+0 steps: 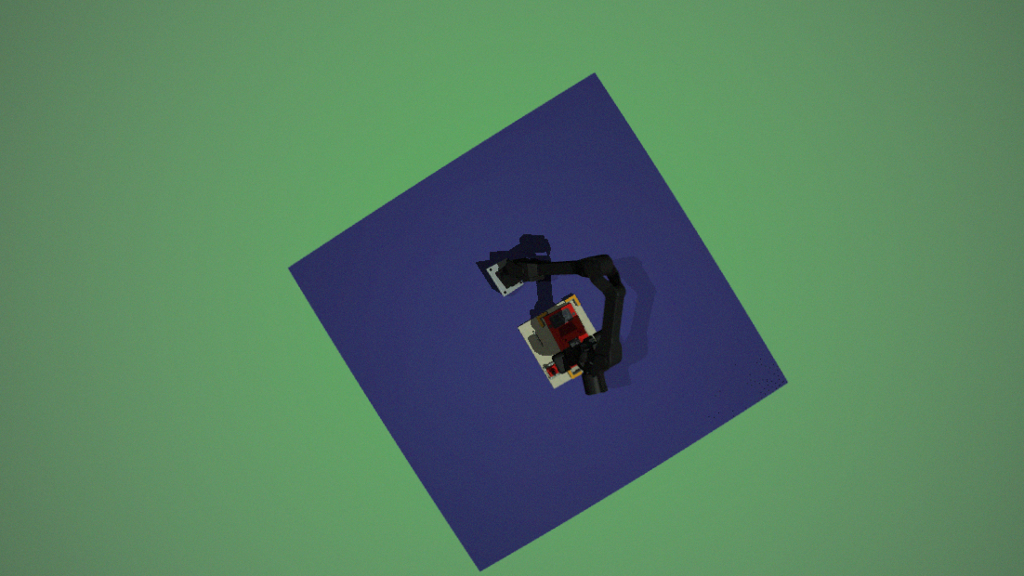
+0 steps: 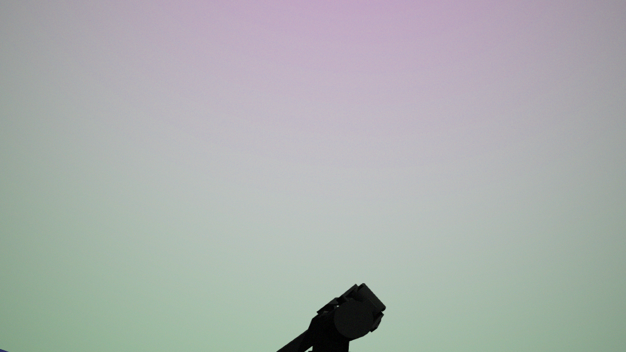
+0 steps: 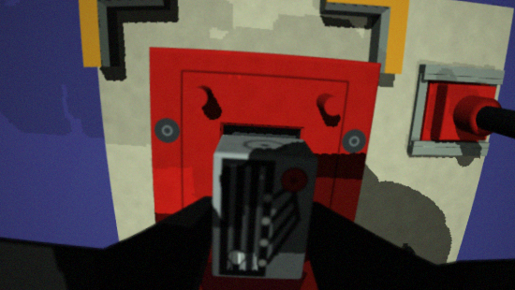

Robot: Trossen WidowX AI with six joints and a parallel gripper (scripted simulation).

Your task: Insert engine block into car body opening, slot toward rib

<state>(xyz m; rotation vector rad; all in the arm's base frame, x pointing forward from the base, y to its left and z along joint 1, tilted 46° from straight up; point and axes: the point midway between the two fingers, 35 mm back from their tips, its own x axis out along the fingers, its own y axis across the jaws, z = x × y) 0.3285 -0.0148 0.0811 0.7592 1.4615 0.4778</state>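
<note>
Now: the grey fixture 5 cm below my gripper tip, 3 cm behind it and 1 cm to the right of it. Also, from my gripper tip: grey engine block 1 cm below.
</note>
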